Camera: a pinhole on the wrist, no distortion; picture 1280 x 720 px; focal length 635.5 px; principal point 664.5 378.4 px. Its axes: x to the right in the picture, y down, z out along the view. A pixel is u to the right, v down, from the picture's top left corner.
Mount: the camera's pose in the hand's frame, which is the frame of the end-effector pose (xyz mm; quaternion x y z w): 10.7 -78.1 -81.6 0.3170 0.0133 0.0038 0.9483
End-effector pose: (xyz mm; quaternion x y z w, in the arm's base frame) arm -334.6 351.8 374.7 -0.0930 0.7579 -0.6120 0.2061
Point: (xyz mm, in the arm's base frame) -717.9 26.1 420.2
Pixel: outside the picture
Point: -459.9 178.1 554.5
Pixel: 1043 296
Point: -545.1 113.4 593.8
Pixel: 1189 215
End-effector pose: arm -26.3 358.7 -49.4 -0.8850 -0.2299 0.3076 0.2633
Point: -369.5 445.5 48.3
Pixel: 110 508
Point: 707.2 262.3 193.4
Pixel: behind the camera
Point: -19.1 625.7 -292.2
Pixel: outside the picture
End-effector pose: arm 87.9 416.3 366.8 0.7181 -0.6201 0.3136 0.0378
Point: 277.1 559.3 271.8
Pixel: 57 466
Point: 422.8 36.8 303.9
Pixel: 1090 624
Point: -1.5 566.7 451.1
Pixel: behind the camera
